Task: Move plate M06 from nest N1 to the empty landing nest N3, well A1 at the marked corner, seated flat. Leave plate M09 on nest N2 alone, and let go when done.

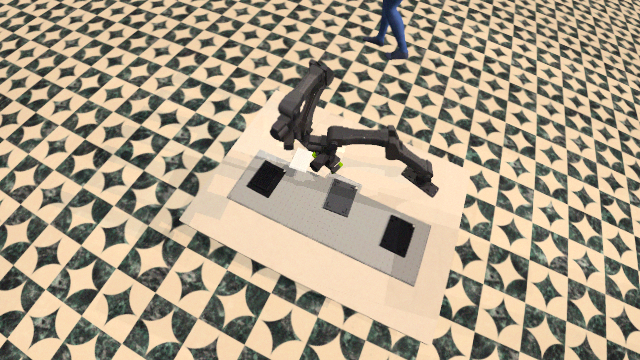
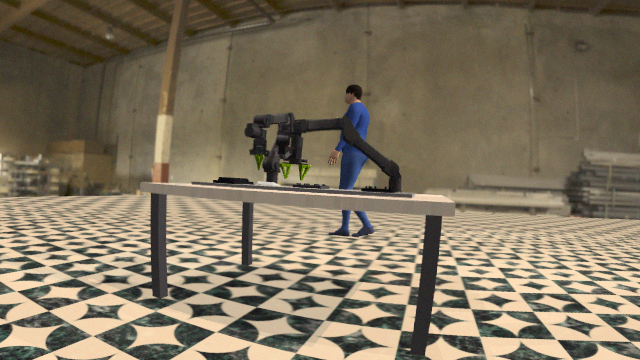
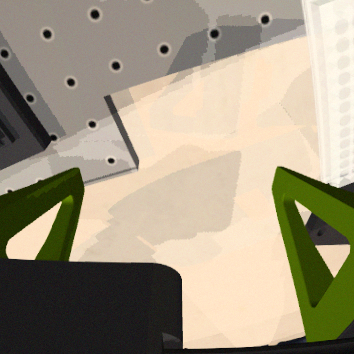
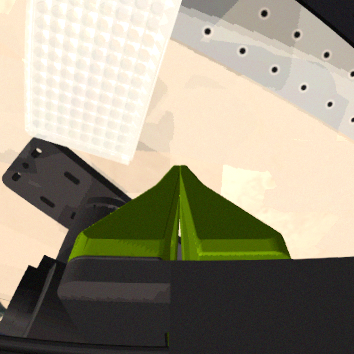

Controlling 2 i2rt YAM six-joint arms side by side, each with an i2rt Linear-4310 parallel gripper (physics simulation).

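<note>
A white well plate [image 1: 301, 160] [image 2: 267, 184] [image 3: 341, 90] [image 4: 95, 75] lies low beside the board's upper edge, off the nests; its label and well A1 cannot be read. A dark nest or plate stands at the board's left [image 1: 267, 178] [image 2: 232, 180], a grey nest [image 1: 342, 196] [image 2: 310, 185] in the middle, and another black one [image 1: 398, 235] [image 2: 376, 189] at the right. Which is N1, N2 or N3 cannot be told. My left gripper [image 1: 327, 159] [image 2: 294, 178] [image 3: 177, 177] is open and empty above the tabletop, right of the white plate. My right gripper [image 2: 259, 168] [image 4: 179, 175] is shut, empty and higher.
The perforated grey board [image 1: 320, 225] [image 3: 75, 60] [image 4: 285, 80] lies on the pale table [image 1: 310, 295] [image 2: 420, 204]. The right arm's dark base plate [image 4: 45, 170] is close to the white plate's corner. The two arms stand close together. A person in blue [image 1: 395, 25] [image 2: 354, 135] stands beyond the table.
</note>
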